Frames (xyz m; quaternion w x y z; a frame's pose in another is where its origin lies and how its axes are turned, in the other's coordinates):
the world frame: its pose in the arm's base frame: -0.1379 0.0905 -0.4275 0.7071 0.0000 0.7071 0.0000
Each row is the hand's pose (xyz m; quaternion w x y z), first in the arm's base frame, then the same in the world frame.
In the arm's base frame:
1: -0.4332 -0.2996 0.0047 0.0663 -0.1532 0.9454 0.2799
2: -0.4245 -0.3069 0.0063 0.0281 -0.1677 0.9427 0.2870
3: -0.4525 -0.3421 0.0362 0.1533 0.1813 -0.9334 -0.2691
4: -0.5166 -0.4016 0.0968 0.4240 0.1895 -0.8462 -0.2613
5: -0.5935 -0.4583 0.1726 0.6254 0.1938 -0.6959 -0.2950
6: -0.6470 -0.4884 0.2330 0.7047 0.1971 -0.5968 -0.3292
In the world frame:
1: -0.4322 -0.3901 -0.2953 0.7154 -0.3062 0.6216 0.0896
2: -0.4338 -0.3974 -0.2866 0.6865 -0.3215 0.6467 0.0844
3: -0.4637 -0.4326 -0.3146 0.5516 -0.3185 0.7684 0.0621
4: -0.5243 -0.4921 -0.3787 0.2985 -0.3188 0.8982 0.0508
5: -0.6001 -0.5488 -0.4556 0.0499 -0.3456 0.9343 0.0716
6: -0.6605 -0.5789 -0.5091 0.0763 0.3722 -0.9203 -0.0934

